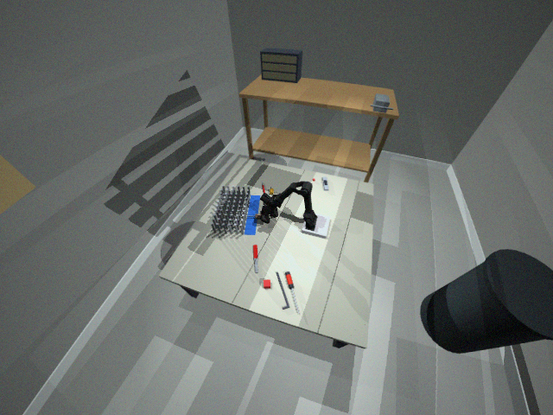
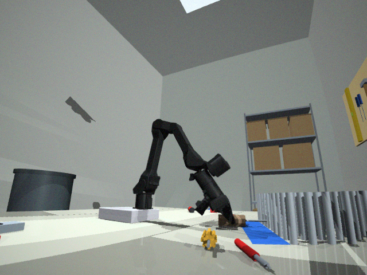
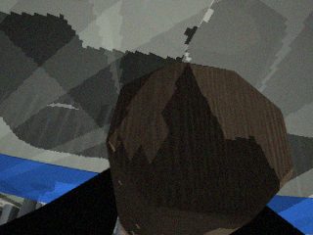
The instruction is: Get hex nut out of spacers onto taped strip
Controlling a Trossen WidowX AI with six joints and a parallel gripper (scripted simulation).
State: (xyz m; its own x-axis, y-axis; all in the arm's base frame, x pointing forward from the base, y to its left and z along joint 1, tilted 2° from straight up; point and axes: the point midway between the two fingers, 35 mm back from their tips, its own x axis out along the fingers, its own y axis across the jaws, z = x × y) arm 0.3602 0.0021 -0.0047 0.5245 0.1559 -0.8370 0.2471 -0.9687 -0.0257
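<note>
Now: gripper tip 70 mm short of the blue taped strip, 20 mm to the left of it and 10 mm above it. The rest, counted from my gripper tip: wooden-handled hook: 100 mm ahead, 20 mm to the left; then hex nut: 200 mm ahead, 50 mm to the left, 10 mm below; then yellow gear: 290 mm to the right, 10 mm ahead, 10 mm above.
</note>
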